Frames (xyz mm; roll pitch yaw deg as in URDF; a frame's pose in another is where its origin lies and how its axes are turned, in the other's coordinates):
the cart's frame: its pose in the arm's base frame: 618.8 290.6 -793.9 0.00 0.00 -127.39
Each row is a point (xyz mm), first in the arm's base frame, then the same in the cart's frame.
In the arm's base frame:
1: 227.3 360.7 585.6
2: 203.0 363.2 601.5
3: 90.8 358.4 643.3
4: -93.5 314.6 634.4
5: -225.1 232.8 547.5
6: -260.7 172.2 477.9
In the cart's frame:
1: 182.0 -353.6 1379.5
2: 194.8 -374.4 1395.4
3: 266.8 -460.7 1437.2
4: 413.5 -580.5 1428.3
5: 558.4 -635.4 1341.4
6: 628.1 -626.9 1271.8

